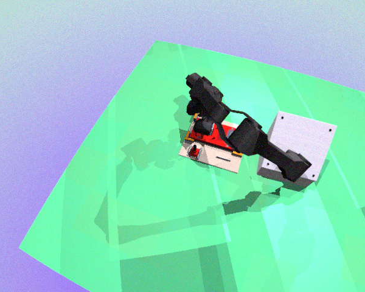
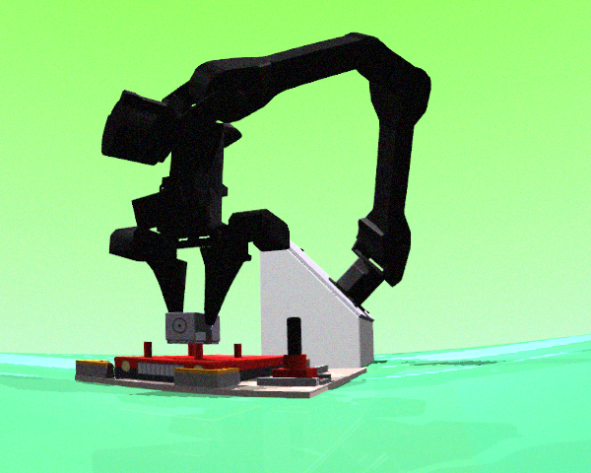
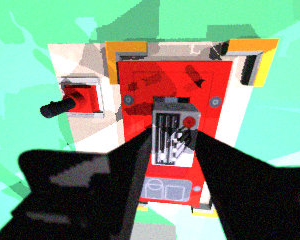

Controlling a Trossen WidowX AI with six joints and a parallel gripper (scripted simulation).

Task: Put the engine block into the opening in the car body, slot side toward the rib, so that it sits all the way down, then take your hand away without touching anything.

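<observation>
Now: the pale base plate 4 cm behind my gripper tip, 1 cm to the left of it and 5 cm below it. Round my gripper tip: grey engine block (1 cm below).
</observation>
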